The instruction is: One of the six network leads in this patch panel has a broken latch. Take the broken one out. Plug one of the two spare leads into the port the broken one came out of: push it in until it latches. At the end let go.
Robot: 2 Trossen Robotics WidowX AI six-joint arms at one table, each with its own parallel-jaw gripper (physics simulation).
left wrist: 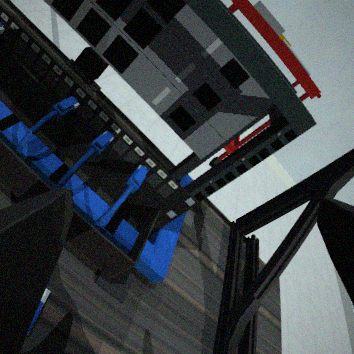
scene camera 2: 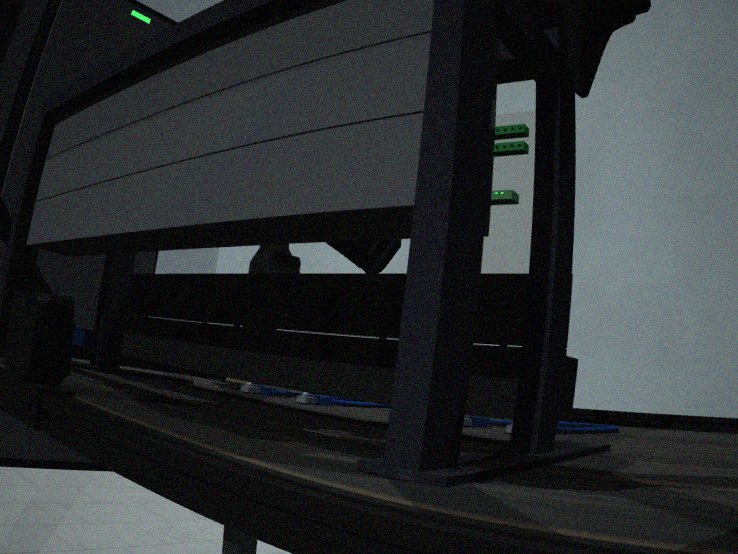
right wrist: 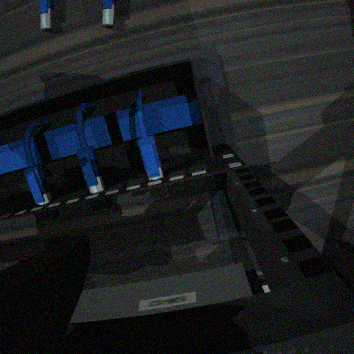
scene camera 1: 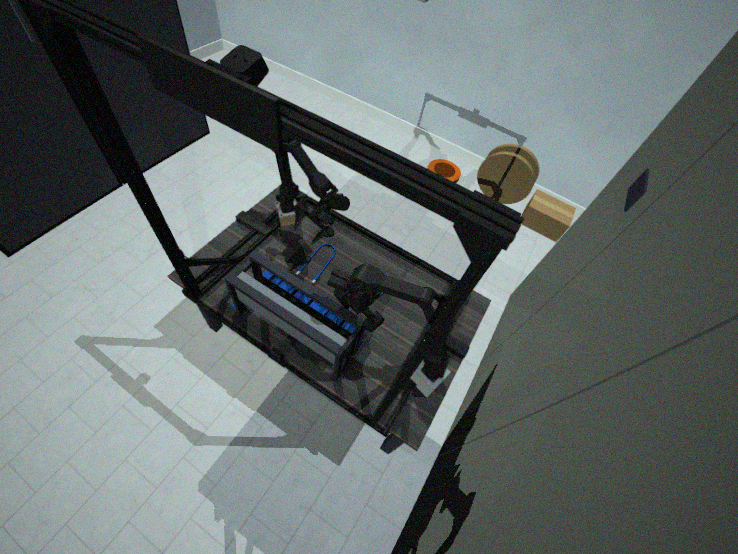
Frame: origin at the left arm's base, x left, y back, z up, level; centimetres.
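Seen in the pictures: left gripper, fingertip midpoint: (left wrist: 200,206) (scene camera 1: 303,237); right gripper, fingertip midpoint: (scene camera 2: 526,109) (right wrist: 209,250); left arm's base at its link origin: (scene camera 1: 287,207); right arm's base at its link origin: (scene camera 1: 432,370).
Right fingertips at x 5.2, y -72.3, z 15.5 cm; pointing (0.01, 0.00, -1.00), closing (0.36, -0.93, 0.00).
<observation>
Offsets run from my right fingertips to a thing's top centre. "*": to the spot under its first point. Level surfaces: height alone.
The patch panel {dx -14.5, dy +14.5, dz +3.8 cm} (scene camera 1: 281,309) (right wrist: 209,112) stands at the table's front with several blue leads plugged in. Three of them show in the right wrist view (right wrist: 150,159) (right wrist: 90,168) (right wrist: 35,180) and in the left wrist view (left wrist: 136,177) (left wrist: 102,141) (left wrist: 65,105). I cannot tell which latch is broken. A spare lead (scene camera 1: 320,259) lies looped on the table behind the panel; its two plugs (right wrist: 45,18) (right wrist: 108,15) {* dx -4.6, dy +31.7, dz -21.8 cm} (scene camera 2: 309,398) point at the panel. My left gripper (scene camera 1: 293,248) is open and empty behind the panel's left end. My right gripper (scene camera 1: 344,287) is open and empty above the panel's right end.
A black gantry frame (scene camera 1: 378,165) spans the wooden table {dz -22.4 cm} (scene camera 1: 400,324). On the floor behind lie a wooden cable spool (scene camera 1: 508,173), a cardboard box (scene camera 1: 548,214) and an orange ring (scene camera 1: 444,169). A tall grey cabinet (scene camera 1: 576,341) stands at the right.
</observation>
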